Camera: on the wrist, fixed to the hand. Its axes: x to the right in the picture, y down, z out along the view.
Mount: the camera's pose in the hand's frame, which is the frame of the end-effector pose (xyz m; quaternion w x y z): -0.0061 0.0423 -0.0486 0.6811 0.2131 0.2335 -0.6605
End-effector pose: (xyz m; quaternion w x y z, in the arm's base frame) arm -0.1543 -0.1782 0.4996 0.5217 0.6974 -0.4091 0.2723
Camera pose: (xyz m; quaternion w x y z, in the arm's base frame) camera -0.1913 -0.1354 0.5310 0.4821 0.7927 0.3618 0.0909
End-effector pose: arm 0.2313 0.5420 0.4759 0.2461 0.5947 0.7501 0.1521
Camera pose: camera 0.2402 0.5497 0.5395 0.0338 0.0735 -0.9935 0.0799
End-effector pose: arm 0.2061 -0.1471 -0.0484 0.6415 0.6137 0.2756 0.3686
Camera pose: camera 0.1577 -0.1247 -0.0117 0.4852 0.2866 0.8214 -0.0881
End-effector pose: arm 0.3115 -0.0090 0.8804 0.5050 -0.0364 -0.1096 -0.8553
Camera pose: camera 0.3537 -0.0344 0.8384 0.1876 -0.3549 0.1630 0.9012
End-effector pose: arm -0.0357 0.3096 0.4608 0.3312 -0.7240 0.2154 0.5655
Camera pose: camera -0.0335 0.2450 0.4635 0.7030 -0.6968 -0.1336 -0.0485
